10 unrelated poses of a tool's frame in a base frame.
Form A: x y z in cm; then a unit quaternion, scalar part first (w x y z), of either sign.
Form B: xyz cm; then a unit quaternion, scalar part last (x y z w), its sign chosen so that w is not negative. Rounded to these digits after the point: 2 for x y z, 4 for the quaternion.
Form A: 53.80 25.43 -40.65 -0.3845 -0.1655 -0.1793 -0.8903
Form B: 53.80 25.43 -40.65 0.1655 0.1793 0.8903 0.3845
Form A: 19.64 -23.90 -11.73 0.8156 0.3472 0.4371 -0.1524
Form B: 19.64 -23.90 -11.73 0.3472 0.4371 -0.1524 0.8156
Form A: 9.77 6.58 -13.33 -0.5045 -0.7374 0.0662 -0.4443
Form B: 9.77 6.58 -13.33 0.7374 -0.0662 0.4443 0.5045
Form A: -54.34 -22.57 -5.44 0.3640 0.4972 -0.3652 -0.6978
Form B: -54.34 -22.57 -5.44 0.4972 -0.3652 -0.6978 0.3640
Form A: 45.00 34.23 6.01 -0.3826 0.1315 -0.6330 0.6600
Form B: 45.00 34.23 6.01 -0.1315 0.6330 -0.6600 0.3826
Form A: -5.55 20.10 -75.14 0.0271 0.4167 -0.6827 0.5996
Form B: -5.55 20.10 -75.14 0.4167 -0.6827 0.5996 0.0271
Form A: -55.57 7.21 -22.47 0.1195 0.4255 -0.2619 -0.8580
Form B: -55.57 7.21 -22.47 0.4255 -0.2619 -0.8580 0.1195
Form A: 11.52 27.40 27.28 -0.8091 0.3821 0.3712 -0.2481
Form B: 11.52 27.40 27.28 -0.3821 -0.3712 0.2481 0.8091
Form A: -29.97 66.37 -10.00 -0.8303 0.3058 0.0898 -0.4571
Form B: -29.97 66.37 -10.00 -0.3058 -0.0898 0.4571 0.8303
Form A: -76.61 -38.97 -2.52 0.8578 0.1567 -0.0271 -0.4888
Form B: -76.61 -38.97 -2.52 0.1567 -0.0271 -0.4888 0.8578
